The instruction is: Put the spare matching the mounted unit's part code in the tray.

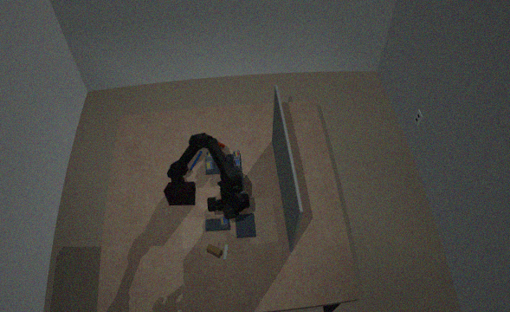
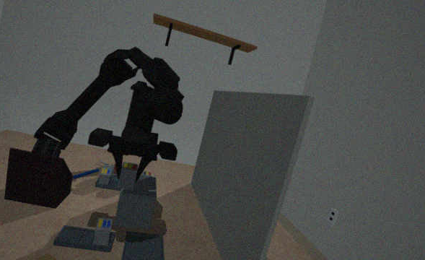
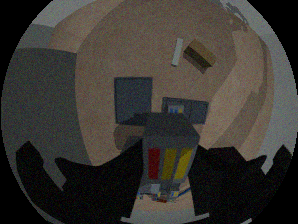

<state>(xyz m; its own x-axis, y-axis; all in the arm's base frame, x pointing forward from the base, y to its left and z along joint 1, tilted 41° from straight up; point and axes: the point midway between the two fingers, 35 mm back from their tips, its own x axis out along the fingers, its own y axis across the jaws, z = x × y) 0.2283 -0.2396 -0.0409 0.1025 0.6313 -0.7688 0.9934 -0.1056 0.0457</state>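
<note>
The tray lies 7 cm ahead of my gripper tip, 1 cm to the right of it and 17 cm below it. From my gripper tip the other things lie so: tan block (10 cm behind, 13 cm to the right, 15 cm below); then mounted unit (5 cm ahead, 18 cm to the left, 13 cm below); then grey spare (2 cm above).
</note>
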